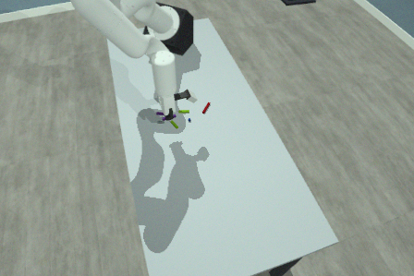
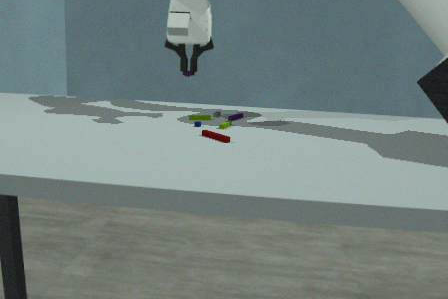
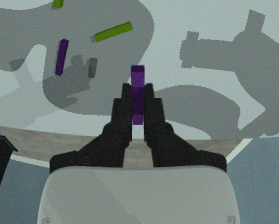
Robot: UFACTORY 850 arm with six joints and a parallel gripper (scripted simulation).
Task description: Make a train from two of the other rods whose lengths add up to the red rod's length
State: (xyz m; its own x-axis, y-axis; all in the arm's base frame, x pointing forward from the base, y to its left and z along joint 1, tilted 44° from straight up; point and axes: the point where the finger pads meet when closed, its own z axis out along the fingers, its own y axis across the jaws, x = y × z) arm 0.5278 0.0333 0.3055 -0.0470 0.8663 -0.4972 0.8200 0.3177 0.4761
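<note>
Right now the blue rod is 4 cm behind my hand, 10 cm to the left of it and 12 cm below it. The rest, counted from my hand: red rod: 9 cm behind, 20 cm to the left, 12 cm below; grey rod: 7 cm behind, 3 cm to the right, 12 cm below.
</note>
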